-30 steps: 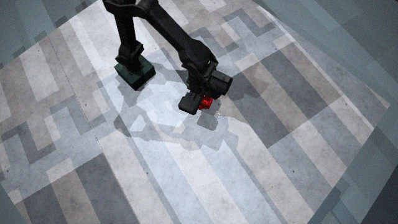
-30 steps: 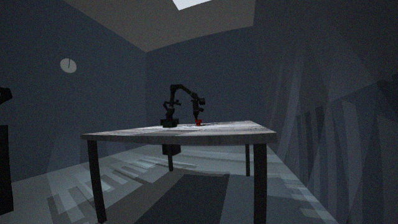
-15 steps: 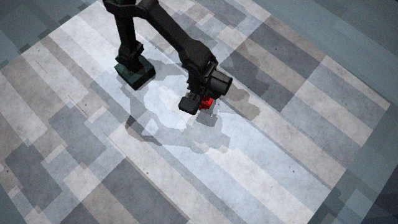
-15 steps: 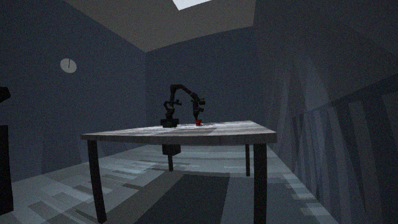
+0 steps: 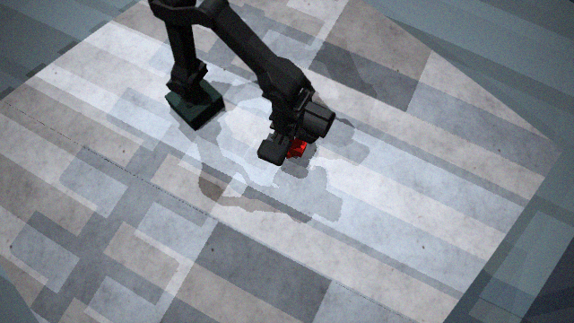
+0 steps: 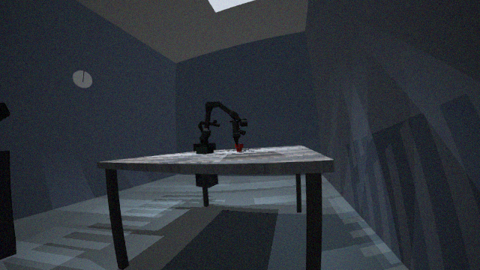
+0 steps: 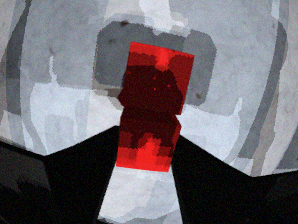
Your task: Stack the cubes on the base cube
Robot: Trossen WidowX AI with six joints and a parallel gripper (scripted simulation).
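The red cube lies 3 cm ahead of my gripper tip, 2 cm to the left of it and 1 cm below it.
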